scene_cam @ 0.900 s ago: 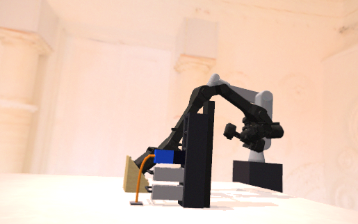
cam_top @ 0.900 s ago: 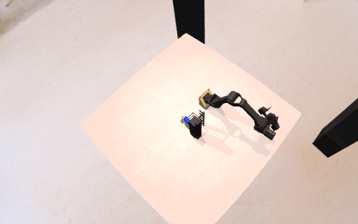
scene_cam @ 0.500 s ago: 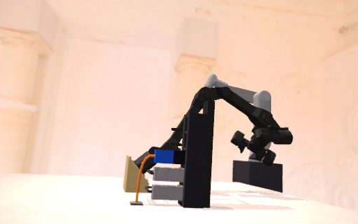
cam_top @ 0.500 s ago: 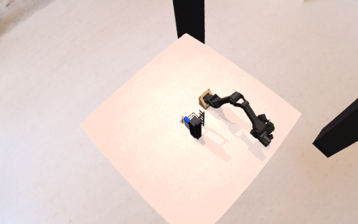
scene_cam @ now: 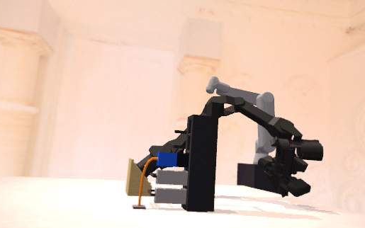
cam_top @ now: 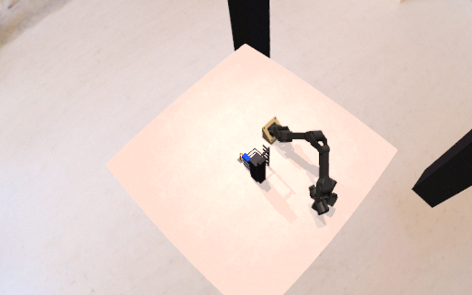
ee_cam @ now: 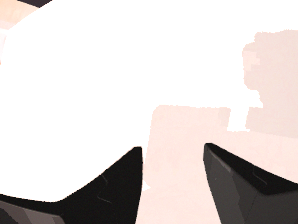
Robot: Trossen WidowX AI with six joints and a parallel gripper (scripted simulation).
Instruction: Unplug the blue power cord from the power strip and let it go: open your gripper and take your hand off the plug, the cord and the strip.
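The blue plug is 19 cm ahead of my gripper tip, 43 cm to the right of it and 10 cm above it.
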